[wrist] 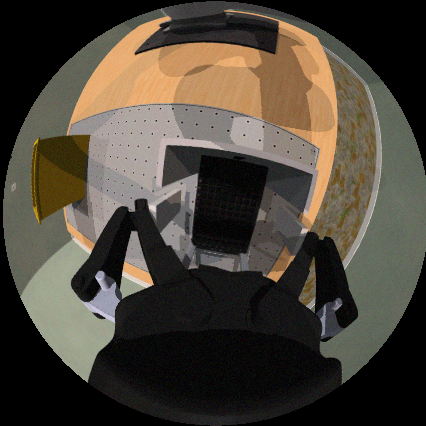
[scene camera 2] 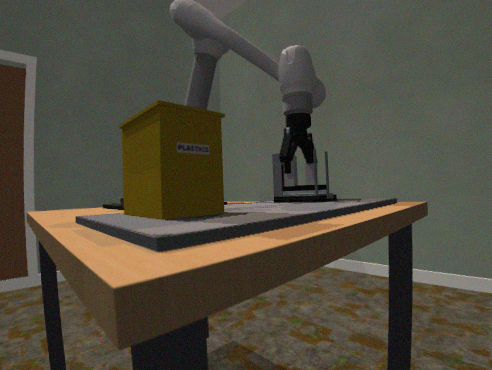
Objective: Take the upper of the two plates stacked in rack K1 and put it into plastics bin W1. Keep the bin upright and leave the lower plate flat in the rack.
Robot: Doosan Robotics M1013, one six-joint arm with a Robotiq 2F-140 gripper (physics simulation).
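Places are measured from the arm's base along level axes (x ahead, y left, z up), in metres.
Pixels of known places: gripper, fingertip midpoint: (wrist: 229, 206) (scene camera 2: 301, 185).
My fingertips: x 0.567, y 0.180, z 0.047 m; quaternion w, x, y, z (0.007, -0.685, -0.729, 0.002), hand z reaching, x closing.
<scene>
Behind a point stands the place of what it marks.
Plastics bin W1 (scene camera 2: 192, 175) {x 0.625, y -0.258, z 0.067 m} (wrist: 62, 172) {x 0.546, y -0.188, z 0.081 m}, yellow with a PLASTICS label, stands upright on the grey board. Rack K1 (scene camera 2: 277, 175) {x 0.520, y 0.127, z 0.080 m} (wrist: 162, 165) {x 0.520, y 0.131, z 0.145 m}, with grey walls and thin posts, stands at the board's right end in the scene view. A flat dark plate (scene camera 2: 303, 188) {x 0.601, y 0.135, z 0.039 m} (wrist: 230, 200) {x 0.560, y 0.180, z 0.041 m} lies low in the rack, seen from above in the wrist view. The lower plate cannot be told apart beneath it. My gripper (scene camera 2: 299, 172) (wrist: 229, 206) {x 0.567, y 0.180, z 0.047 m} is open above the plate, its pale pads apart on either side of it and not touching it. Its tips are between the rack's uprights.
The perforated grey board (scene camera 2: 250, 220) {x 0.750, y -0.261, z 0.000 m} (wrist: 120, 130) {x 0.467, y -0.052, z 0.000 m} lies on the wooden table (scene camera 2: 250, 260) {x 0.834, y -0.358, z -0.018 m} (wrist: 130, 80) {x 0.321, y -0.093, z -0.013 m}. A dark base plate (wrist: 250, 40) {x 0.174, y 0.162, z -0.003 m} is at the top of the wrist view. The rack's walls and thin posts (scene camera 2: 327, 170) {x 0.639, y 0.214, z 0.089 m} rise close around my fingers.
</scene>
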